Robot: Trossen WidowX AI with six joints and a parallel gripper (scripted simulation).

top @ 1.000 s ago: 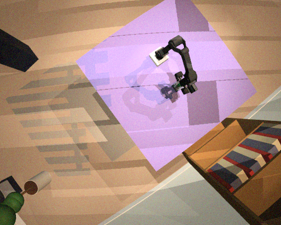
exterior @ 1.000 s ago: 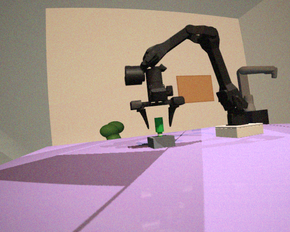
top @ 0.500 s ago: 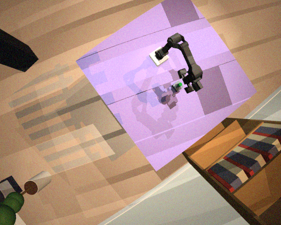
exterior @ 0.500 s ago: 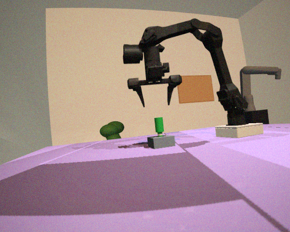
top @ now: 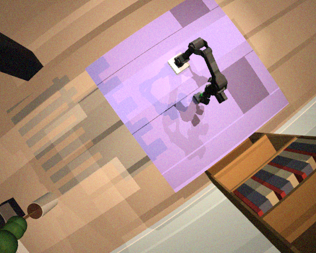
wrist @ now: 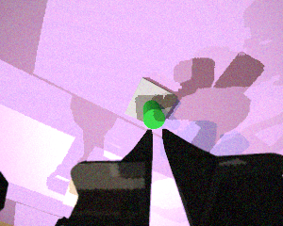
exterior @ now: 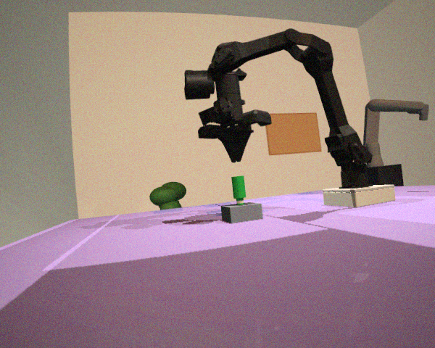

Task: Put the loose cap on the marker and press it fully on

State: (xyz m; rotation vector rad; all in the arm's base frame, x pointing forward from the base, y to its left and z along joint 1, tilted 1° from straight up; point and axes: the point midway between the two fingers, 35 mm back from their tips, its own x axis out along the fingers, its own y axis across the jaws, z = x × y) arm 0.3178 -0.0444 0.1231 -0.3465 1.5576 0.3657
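The green cap is 60 mm below my gripper tip. The rest, counted from my gripper tip: grey holder block (120 mm below); green marker (70 mm below).
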